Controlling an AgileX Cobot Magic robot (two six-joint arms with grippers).
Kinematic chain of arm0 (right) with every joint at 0, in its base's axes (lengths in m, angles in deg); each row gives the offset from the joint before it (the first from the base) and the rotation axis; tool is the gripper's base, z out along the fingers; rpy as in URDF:
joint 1: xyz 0 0 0.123 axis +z
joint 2: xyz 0 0 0 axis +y
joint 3: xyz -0.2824 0 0.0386 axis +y
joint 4: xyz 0.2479 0 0.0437 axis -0.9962 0 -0.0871
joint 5: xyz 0 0 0 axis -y
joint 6: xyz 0.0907 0 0.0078 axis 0.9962 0 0.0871
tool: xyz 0 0 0 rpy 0 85 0
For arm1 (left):
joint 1: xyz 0 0 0.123 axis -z
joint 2: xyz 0 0 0 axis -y
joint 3: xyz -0.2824 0 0.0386 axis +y
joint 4: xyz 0.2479 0 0.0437 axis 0.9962 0 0.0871
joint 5: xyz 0 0 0 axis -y
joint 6: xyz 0.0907 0 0.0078 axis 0.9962 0 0.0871
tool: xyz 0 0 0 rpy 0 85 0
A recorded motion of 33 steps. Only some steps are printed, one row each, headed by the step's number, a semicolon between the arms.
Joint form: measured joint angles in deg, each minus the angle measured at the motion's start. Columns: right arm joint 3, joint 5, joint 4, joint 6, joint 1, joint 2; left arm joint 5, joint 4, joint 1, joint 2, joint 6, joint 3.
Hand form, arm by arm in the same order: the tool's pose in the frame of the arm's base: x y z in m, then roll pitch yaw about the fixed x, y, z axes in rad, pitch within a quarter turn. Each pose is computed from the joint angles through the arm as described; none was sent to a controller.
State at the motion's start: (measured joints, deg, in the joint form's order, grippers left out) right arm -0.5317 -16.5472 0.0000 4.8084 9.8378 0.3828; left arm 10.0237 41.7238 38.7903 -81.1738 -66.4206 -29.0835
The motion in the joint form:
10: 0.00 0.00 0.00 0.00 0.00 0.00; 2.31 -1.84 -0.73 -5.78 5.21 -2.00
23: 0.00 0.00 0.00 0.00 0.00 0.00; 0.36 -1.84 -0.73 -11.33 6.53 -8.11
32: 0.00 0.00 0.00 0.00 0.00 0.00; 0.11 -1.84 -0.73 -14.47 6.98 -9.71
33: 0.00 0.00 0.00 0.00 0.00 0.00; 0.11 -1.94 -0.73 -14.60 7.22 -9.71
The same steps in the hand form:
10: 0.0541 0.0094 0.1897 2.7476 1.3551 2.9109; 0.2021 -0.1740 0.1667 -2.6329 0.7239 2.9951
23: 0.0541 0.0094 0.1897 2.7476 1.3551 2.9109; 0.2256 -0.1899 0.1635 -2.6813 0.7284 2.9615
32: 0.0541 0.0094 0.1897 2.7476 1.3551 2.9109; 0.2325 -0.1950 0.1536 -2.7083 0.7058 2.9402
33: 0.0541 0.0094 0.1897 2.7476 1.3551 2.9109; 0.2326 -0.1950 0.1529 -2.7116 0.7051 2.9365

